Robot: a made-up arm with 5 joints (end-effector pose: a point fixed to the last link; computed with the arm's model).
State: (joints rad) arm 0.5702 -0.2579 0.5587 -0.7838 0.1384
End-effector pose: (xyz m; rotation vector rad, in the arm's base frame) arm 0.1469 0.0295 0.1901 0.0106 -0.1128 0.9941
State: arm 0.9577 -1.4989 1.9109 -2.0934 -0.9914
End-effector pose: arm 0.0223 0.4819 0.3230 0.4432 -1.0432 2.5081
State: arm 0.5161 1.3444 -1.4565 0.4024 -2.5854
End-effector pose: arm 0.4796 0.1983 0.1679 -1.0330 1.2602 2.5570
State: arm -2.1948 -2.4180 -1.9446 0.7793 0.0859
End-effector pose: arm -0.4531 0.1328 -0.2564 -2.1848 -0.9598 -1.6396
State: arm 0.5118 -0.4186 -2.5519 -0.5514 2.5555
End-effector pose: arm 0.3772 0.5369 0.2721 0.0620 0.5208 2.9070
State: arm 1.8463 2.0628 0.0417 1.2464 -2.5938
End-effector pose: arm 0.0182 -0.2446 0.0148 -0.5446 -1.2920 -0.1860
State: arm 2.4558 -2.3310 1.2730 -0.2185 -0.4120
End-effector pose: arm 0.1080 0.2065 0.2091 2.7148 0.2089 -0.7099
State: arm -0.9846 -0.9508 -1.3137 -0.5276 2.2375
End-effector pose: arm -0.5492 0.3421 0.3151 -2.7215 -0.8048 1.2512
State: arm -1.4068 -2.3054 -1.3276 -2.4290 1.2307
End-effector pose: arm -0.5220 0.0126 -0.0719 0.6904 -1.1750 -2.3409
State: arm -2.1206 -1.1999 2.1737 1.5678 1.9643
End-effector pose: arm 0.0280 0.0102 0.0531 0.5187 -2.1241 -0.0013
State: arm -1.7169 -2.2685 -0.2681 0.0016 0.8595
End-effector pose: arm -0.3924 -0.0390 0.1512 2.5368 1.4248 -1.0282
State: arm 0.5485 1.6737 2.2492 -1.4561 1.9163
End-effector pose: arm 0.0651 -0.1522 -0.1261 2.0609 0.2415 -0.5006
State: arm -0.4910 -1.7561 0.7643 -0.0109 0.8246
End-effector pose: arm -0.0194 -0.1195 0.3057 -0.2679 -1.5662 1.3250
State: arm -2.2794 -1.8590 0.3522 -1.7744 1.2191
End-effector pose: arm -0.1695 -0.1854 -0.1837 1.2448 0.2526 -0.9228
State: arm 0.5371 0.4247 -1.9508 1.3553 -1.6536
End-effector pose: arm 0.1236 0.1948 0.5700 -0.5323 0.7676 -2.0103
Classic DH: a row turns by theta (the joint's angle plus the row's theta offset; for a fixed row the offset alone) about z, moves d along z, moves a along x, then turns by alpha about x. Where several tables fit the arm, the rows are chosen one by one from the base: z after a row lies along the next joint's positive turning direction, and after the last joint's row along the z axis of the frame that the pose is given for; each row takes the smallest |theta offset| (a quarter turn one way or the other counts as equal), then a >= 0, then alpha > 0; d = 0 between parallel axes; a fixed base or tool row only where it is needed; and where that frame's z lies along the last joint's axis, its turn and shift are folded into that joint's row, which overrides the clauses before.
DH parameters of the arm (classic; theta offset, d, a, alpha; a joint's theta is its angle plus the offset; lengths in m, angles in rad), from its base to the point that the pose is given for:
base (fixed): 0 0.128 0 -1.5708
joint 1: 0 0.004 0.015 -1.5708
joint 2: 0 -0.222 0.083 -1.5708
joint 3: 0 -0.132 -0.238 1.5708
joint 4: -1.5708 0.069 0.064 1.5708
joint 5: 0 -0.043 -0.282 1.5708
tool (fixed): -1.5708 -0.045 0 0

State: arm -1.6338 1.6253 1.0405 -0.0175 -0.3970
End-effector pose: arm 0.0570 -0.1686 0.0911 0.6860 -2.3190 -1.5975
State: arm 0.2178 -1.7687 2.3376 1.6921 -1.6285
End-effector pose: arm -0.0546 0.3974 0.5270 -2.2547 -0.1718 0.4908
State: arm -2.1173 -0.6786 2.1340 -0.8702 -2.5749
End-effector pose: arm -0.0216 0.5989 0.2966 -1.8918 -0.3286 2.0745
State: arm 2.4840 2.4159 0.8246 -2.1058 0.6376
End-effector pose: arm -0.0503 -0.1755 -0.1551 0.7356 -2.5187 -1.6351
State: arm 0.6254 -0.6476 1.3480 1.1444 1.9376
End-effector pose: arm -0.0572 0.0305 0.3704 -0.9911 0.4191 -0.6459
